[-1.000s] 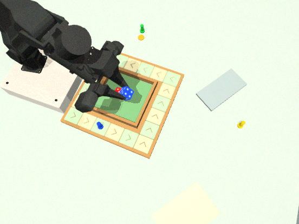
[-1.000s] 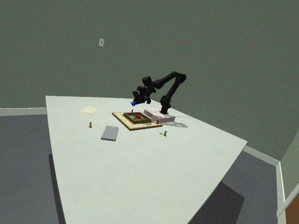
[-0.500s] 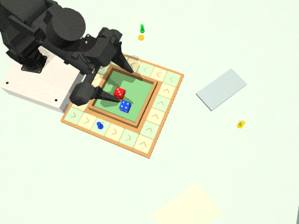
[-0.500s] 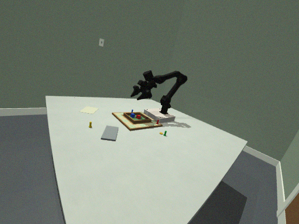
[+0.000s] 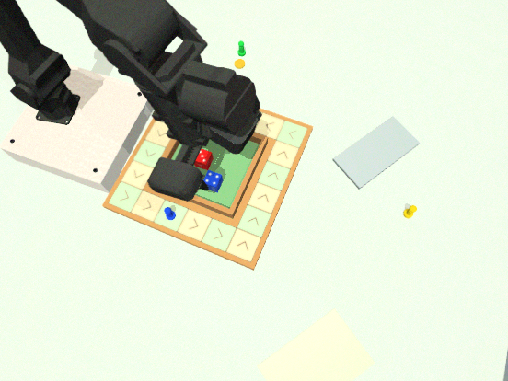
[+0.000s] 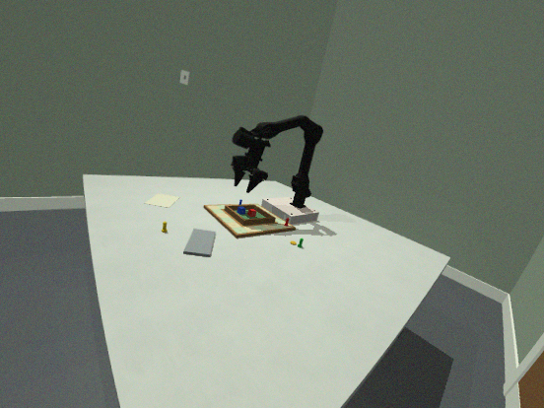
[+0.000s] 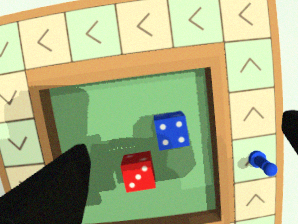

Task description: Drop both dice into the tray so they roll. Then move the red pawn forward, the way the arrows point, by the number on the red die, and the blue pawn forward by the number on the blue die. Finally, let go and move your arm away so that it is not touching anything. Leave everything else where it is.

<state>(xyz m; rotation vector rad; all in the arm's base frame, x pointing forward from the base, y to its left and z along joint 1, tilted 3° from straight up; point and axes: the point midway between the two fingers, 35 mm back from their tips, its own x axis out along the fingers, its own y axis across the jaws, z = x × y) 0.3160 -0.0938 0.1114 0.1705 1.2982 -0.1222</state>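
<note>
My gripper tip is now 12 cm past the red pawn, 18 cm to the right of it and 9 cm above it. Also, from my gripper tip: blue pawn: 8 cm behind, 6 cm to the right, 9 cm below; orange piece: 3 cm behind, 28 cm to the left, 12 cm below; green tray: 3 cm behind, 4 cm to the left, 11 cm below.
</note>
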